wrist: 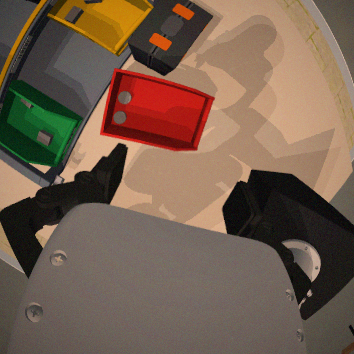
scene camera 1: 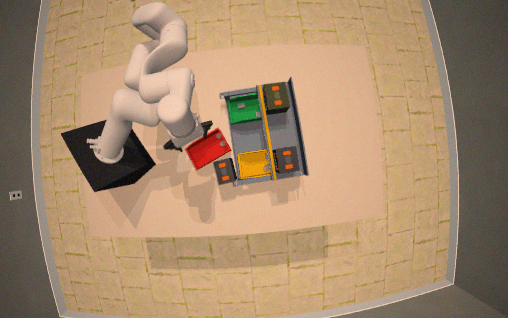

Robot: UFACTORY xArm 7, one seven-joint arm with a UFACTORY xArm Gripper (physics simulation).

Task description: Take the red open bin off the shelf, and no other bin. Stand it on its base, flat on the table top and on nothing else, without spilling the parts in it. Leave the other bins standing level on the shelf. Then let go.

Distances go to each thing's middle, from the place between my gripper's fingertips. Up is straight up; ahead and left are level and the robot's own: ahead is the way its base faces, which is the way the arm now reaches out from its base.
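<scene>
Green bin (scene camera 1: 248,114): 17 cm ahead of my hand, 17 cm to the left of it, 19 cm below it. Yellow bin (scene camera 1: 251,164): 23 cm ahead of my hand, 5 cm to the right of it and 19 cm below it. With respect to the red open bin (scene camera 1: 203,151), my hand is 1 cm short of it, 2 cm to the left of it and 20 cm above it.
</scene>
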